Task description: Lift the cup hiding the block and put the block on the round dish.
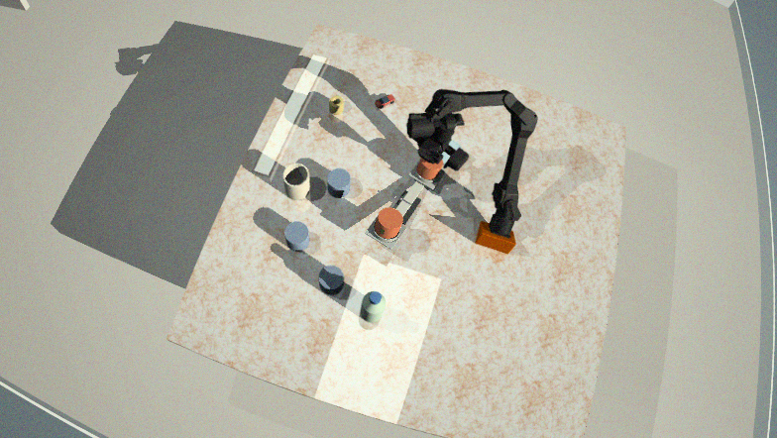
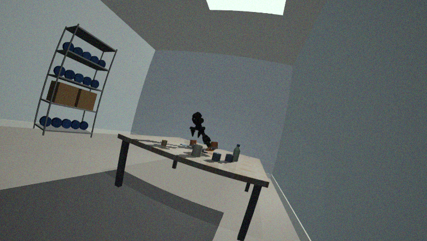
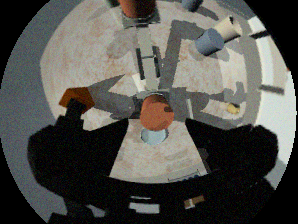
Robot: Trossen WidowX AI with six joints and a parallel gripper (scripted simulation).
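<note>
Now: gripper tip 80 mm above the pale green block. From my gripper tip the other things lie so: red toy car 250 mm to the right, 200 mm ahead, 110 mm below; then pale blue round dish 120 mm to the right, 120 mm below, 50 mm behind; then cream cup 380 mm ahead, 160 mm to the left, 80 mm below.
</note>
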